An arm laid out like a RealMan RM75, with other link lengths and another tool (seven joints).
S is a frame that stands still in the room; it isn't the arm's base.
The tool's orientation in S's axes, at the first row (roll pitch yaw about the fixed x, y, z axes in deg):
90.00 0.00 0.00
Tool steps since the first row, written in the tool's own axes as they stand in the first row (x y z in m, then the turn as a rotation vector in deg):
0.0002 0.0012 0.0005 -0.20 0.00 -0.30
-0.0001 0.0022 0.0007 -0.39 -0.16 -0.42
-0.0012 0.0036 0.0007 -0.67 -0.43 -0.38
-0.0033 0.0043 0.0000 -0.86 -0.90 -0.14
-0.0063 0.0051 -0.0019 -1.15 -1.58 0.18
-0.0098 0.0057 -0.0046 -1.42 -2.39 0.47
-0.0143 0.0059 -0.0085 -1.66 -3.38 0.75
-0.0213 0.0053 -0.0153 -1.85 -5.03 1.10
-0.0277 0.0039 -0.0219 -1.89 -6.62 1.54
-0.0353 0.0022 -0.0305 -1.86 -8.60 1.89
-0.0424 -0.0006 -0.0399 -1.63 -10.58 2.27
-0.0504 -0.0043 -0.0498 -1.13 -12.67 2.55
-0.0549 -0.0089 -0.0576 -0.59 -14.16 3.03
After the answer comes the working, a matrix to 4 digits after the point.
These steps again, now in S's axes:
0.0002 -0.0005 0.0012 -0.20 0.30 0.00
-0.0001 -0.0007 0.0022 -0.39 0.42 -0.16
-0.0012 -0.0007 0.0036 -0.67 0.38 -0.43
-0.0033 0.0000 0.0043 -0.86 0.14 -0.90
-0.0063 0.0019 0.0051 -1.15 -0.18 -1.58
-0.0098 0.0046 0.0057 -1.42 -0.47 -2.39
-0.0143 0.0085 0.0059 -1.66 -0.75 -3.38
-0.0213 0.0153 0.0053 -1.85 -1.10 -5.03
-0.0277 0.0219 0.0039 -1.89 -1.54 -6.62
-0.0353 0.0305 0.0022 -1.86 -1.89 -8.60
-0.0424 0.0399 -0.0006 -1.63 -2.27 -10.58
-0.0504 0.0498 -0.0043 -1.13 -2.55 -12.67
-0.0549 0.0576 -0.0089 -0.59 -3.03 -14.16

The tool's axes in the first row as the columns of a matrix, in S's axes (rounded; the answer above uses it unrounded):
1.0000 0.0000 0.0000
0.0000 0.0000 -1.0000
0.0000 1.0000 0.0000

